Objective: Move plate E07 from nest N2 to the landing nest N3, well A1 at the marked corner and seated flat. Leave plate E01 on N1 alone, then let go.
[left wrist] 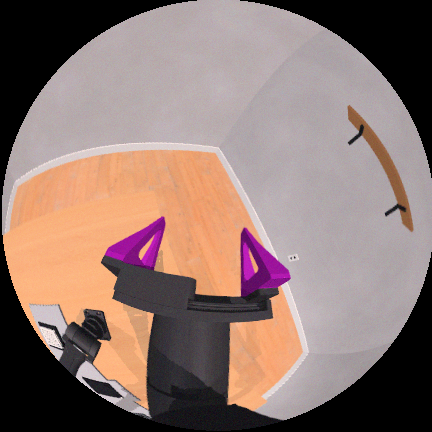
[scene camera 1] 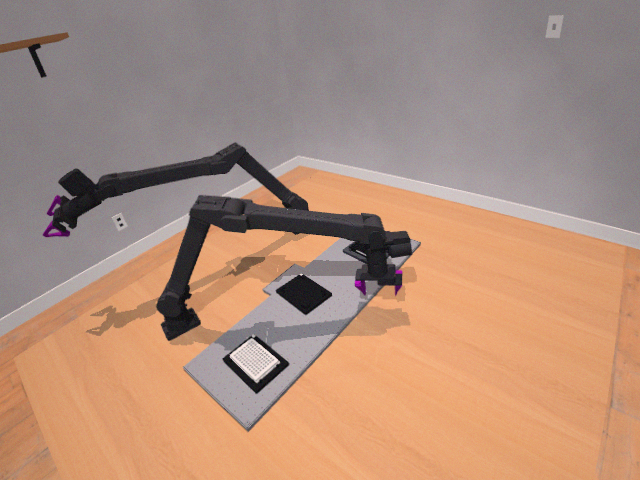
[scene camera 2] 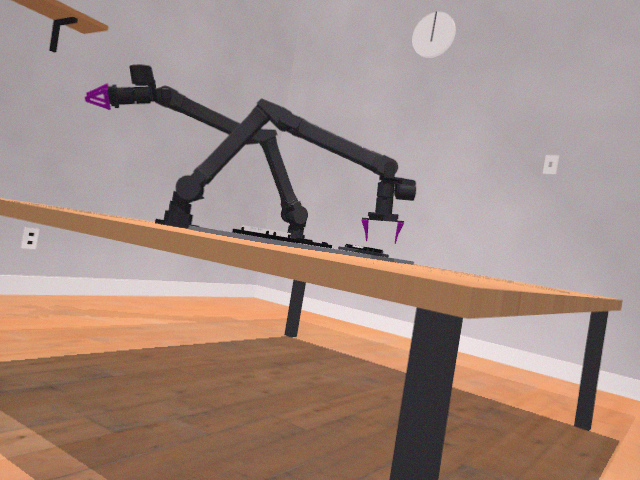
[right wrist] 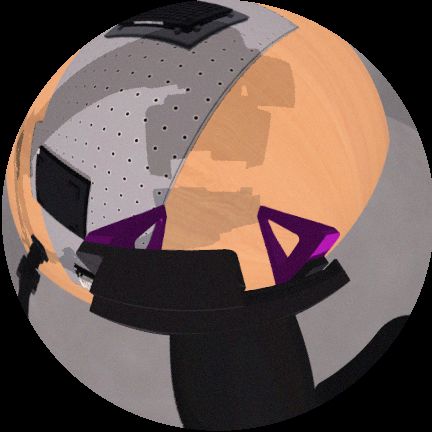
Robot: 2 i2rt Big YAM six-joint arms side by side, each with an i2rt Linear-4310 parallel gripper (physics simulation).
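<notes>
A white well plate (scene camera 1: 253, 358) (left wrist: 50, 335) sits in the nearest black nest (scene camera 1: 256, 386) in scene camera 1. The middle nest (scene camera 1: 303, 294) (left wrist: 101, 386) (right wrist: 62, 192) looks empty. A black well plate (right wrist: 187, 13) sits in a nest (right wrist: 190, 43) at the top of the right wrist view; in scene camera 1 the arm partly hides it. Plate and nest labels cannot be read. My right gripper (scene camera 1: 381, 292) (scene camera 2: 381, 241) (right wrist: 213, 210) is open and empty, pointing down above the board's long edge near that far nest. My left gripper (scene camera 1: 55, 217) (scene camera 2: 97, 96) (left wrist: 203, 225) is open and empty, raised far from the nests.
The nests stand in a row on a grey perforated board (scene camera 1: 235, 396) (right wrist: 135, 120) on the wooden table (scene camera 1: 439, 387) (scene camera 2: 465, 294). The right forearm (scene camera 1: 305, 221) reaches over the board. A wall shelf (scene camera 1: 31, 42) (scene camera 2: 67, 15) is high on the left of both scene views.
</notes>
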